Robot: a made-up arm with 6 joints. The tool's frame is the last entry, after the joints. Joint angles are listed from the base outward. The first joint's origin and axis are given. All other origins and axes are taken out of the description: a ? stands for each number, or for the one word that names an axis. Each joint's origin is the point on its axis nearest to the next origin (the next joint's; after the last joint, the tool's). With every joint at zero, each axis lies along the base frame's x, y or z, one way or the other. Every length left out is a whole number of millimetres.
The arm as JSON. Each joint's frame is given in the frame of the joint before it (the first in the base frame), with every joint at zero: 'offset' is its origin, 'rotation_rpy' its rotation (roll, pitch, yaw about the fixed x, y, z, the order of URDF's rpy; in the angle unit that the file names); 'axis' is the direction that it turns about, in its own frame. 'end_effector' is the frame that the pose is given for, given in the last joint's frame.
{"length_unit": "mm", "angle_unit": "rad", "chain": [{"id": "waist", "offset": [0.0, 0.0, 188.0], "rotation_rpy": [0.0, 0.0, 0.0], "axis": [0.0, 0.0, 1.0]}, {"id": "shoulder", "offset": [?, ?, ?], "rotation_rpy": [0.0, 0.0, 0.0], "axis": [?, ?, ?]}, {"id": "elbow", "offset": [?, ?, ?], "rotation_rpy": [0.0, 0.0, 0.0], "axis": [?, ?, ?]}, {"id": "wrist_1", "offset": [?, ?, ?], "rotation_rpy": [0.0, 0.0, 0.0], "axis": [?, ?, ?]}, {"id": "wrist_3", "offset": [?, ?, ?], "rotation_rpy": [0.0, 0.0, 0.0], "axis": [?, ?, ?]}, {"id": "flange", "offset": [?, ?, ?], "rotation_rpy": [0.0, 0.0, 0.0], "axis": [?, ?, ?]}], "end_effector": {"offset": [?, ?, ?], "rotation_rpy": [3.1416, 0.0, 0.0]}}
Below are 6 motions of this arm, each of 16 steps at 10 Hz.
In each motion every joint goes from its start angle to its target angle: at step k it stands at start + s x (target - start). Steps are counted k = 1, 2, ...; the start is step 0. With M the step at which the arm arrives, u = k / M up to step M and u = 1 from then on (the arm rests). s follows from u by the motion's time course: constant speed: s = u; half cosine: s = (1 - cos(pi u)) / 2; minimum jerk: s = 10 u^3 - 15 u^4 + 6 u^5.
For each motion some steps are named. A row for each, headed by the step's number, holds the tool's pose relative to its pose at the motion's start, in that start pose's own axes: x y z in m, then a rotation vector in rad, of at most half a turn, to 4 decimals.
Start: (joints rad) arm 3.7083 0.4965 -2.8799 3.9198 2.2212 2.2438
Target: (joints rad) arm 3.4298 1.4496 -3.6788 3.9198 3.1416 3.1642
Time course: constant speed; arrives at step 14
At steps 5, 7, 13, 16:
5: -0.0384 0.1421 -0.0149 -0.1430 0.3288 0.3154
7: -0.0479 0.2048 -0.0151 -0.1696 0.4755 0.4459
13: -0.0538 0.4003 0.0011 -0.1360 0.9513 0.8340
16: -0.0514 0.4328 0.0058 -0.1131 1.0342 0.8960

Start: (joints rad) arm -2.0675 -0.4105 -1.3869 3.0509 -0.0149 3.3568
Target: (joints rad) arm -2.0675 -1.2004 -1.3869 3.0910 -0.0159 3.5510
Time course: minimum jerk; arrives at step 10
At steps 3, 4, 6, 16:
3: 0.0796 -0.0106 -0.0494 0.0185 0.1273 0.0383
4: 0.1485 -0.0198 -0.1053 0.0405 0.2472 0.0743
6: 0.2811 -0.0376 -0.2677 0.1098 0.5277 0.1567
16: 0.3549 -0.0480 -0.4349 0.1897 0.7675 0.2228

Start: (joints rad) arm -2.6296 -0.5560 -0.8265 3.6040 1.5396 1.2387
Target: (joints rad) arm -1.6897 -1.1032 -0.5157 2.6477 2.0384 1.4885
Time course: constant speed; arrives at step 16
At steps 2, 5, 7, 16:
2: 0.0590 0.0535 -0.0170 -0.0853 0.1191 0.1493
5: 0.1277 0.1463 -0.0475 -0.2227 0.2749 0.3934
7: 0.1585 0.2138 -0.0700 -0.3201 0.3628 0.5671
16: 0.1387 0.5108 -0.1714 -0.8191 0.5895 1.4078

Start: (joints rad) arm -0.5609 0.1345 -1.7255 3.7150 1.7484 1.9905
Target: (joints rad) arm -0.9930 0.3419 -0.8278 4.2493 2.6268 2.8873
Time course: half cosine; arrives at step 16
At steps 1, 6, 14, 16:
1: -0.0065 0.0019 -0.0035 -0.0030 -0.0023 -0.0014
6: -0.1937 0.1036 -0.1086 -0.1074 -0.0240 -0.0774
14: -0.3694 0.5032 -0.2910 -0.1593 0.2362 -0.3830
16: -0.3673 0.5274 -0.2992 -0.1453 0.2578 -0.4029

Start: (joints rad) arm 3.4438 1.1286 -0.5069 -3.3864 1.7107 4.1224
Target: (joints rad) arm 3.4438 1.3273 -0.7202 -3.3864 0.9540 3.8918
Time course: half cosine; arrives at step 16
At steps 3, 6, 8, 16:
3: -0.0056 0.0104 -0.0025 -0.0516 -0.0353 -0.0197
6: -0.0194 0.0365 -0.0118 -0.1858 -0.1343 -0.0720
8: -0.0299 0.0568 -0.0224 -0.2963 -0.2240 -0.1157
16: -0.0504 0.0988 -0.0586 -0.5672 -0.4818 -0.2234

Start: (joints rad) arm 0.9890 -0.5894 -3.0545 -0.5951 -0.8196 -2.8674
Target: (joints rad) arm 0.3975 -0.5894 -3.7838 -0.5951 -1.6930 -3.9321
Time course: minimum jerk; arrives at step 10
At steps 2, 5, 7, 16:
2: -0.0315 0.0159 0.0061 -0.0384 -0.0886 -0.0884
5: -0.2437 0.1651 -0.0152 -0.1887 -0.8540 -0.6599
7: -0.3561 0.2771 -0.0972 -0.0865 -1.5189 -0.8940
16: -0.3938 0.3218 -0.1484 0.0466 -1.8426 -0.9121

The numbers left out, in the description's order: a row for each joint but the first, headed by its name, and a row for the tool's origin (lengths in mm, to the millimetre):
shoulder: xyz 0.0 0.0 0.0, axis 0.0 1.0 0.0
elbow: xyz 59.0 0.0 311.0, axis 0.0 1.0 0.0
wrist_1: xyz 119.0 0.0 -524.0, axis 0.0 0.0 -1.0
wrist_3: xyz 0.0 0.0 0.0, axis 0.0 1.0 0.0
flange: xyz 101.0 0.0 -129.0, axis 0.0 0.0 -1.0
tool: xyz 0.0 0.0 0.0

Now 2 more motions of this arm.
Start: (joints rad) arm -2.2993 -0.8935 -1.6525 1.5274 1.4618 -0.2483
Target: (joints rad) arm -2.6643 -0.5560 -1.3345 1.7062 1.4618 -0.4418
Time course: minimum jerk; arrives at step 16
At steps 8, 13, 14, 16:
8: 0.0095 0.2459 -0.0338 -0.1130 0.0975 0.2231
13: -0.0376 0.4422 -0.1296 -0.2117 0.2438 0.4120
14: -0.0431 0.4548 -0.1384 -0.2188 0.2564 0.4250
16: -0.0459 0.4608 -0.1428 -0.2223 0.2627 0.4314

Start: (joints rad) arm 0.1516 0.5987 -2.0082 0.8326 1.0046 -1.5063
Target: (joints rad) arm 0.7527 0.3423 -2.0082 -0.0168 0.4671 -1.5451
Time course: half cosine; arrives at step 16
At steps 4, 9, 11, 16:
4: 0.0695 -0.0310 0.0127 -0.0485 -0.0591 -0.1565
9: 0.2842 -0.1653 0.0195 -0.2470 -0.1274 -0.6672
11: 0.3648 -0.2361 0.0072 -0.3445 -0.1065 -0.8735
16: 0.4542 -0.3355 -0.0208 -0.4775 -0.0440 -1.1219

